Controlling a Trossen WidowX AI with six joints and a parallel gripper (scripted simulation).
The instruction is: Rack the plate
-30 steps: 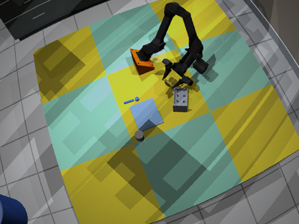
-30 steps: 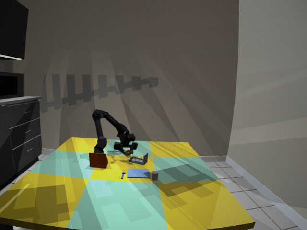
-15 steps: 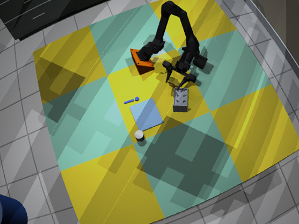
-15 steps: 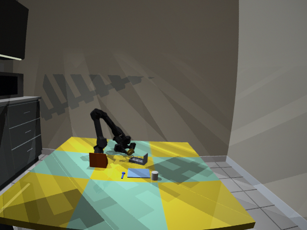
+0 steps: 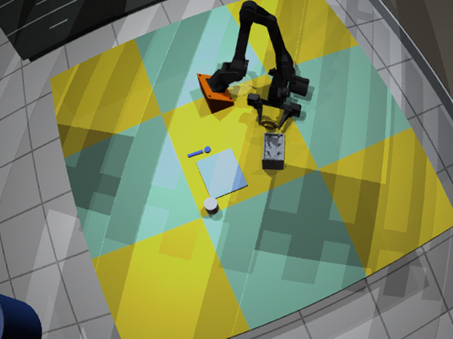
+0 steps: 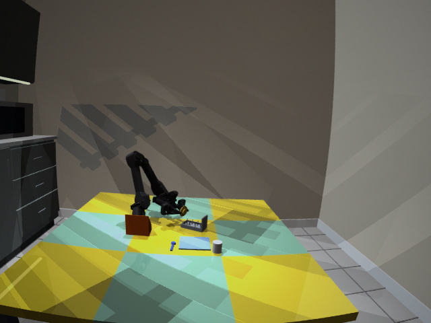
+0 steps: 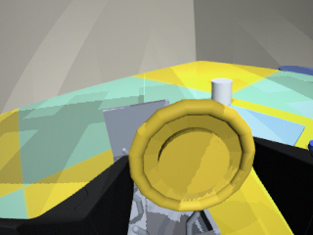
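Now: gripper tip 5 cm short of the dish rack, 1 cm to the left of it and 6 cm above it. Also, from my gripper tip: blue mat (4 cm ahead, 20 cm to the right, 9 cm below); then blue spoon (7 cm behind, 23 cm to the right, 8 cm below); then round yellow plate (1 cm behind).
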